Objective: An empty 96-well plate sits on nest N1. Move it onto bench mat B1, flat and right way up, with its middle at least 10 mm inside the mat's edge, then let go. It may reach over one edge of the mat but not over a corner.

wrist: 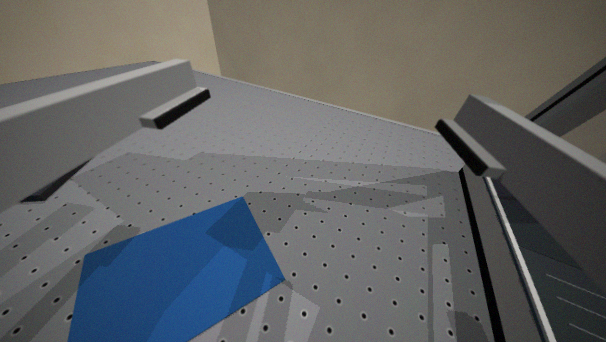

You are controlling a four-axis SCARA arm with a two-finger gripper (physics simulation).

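Observation:
My gripper is open, with its two grey fingers wide apart at the left and right of the wrist view and no object between them. A flat blue mat lies on the perforated bench at the lower left, below and beyond the fingers; its lower part is cut off by the frame. No label shows on it, so I cannot tell from this view whether it is B1. Shadows fall across it. The 96-well plate and nest N1 do not show in this view.
The grey perforated bench stretches to a far edge. A raised grey border with a black strip runs along the right side, beside a dark panel with pale lines. Part of a dark object shows below the left finger. Beige walls stand behind.

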